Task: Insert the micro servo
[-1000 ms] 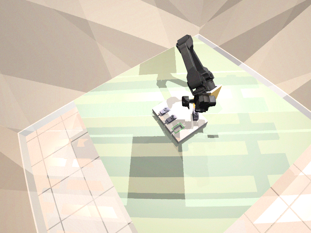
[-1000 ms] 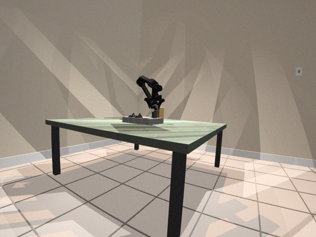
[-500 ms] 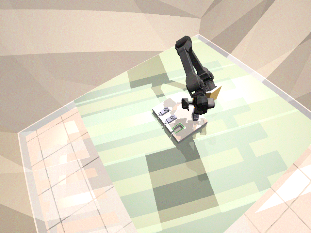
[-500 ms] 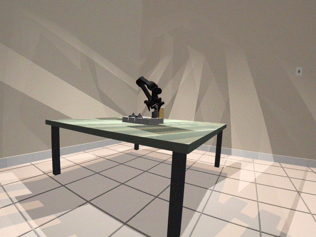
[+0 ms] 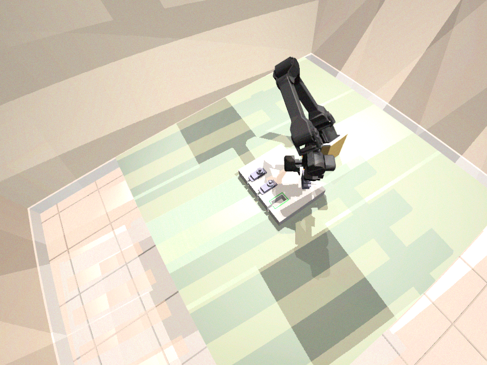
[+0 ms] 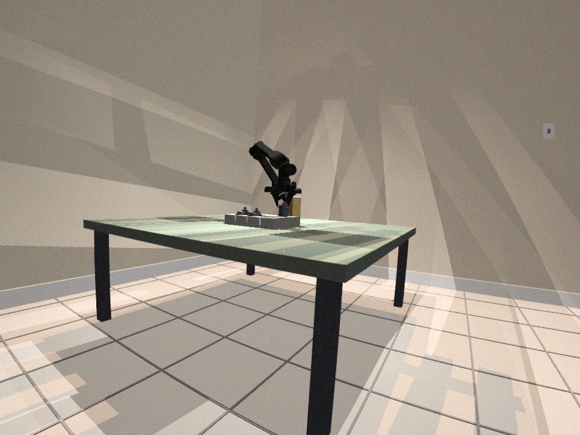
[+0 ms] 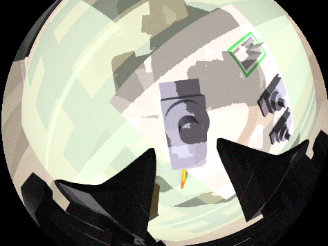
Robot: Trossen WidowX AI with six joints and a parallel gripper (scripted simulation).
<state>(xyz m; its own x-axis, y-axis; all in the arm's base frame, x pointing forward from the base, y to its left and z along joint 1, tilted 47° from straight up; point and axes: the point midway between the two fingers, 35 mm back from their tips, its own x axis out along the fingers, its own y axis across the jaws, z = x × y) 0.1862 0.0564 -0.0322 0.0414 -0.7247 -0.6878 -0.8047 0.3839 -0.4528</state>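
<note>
The white deck is 40 mm ahead of my gripper tip, 60 mm to the right of it and 70 mm below it.
</note>
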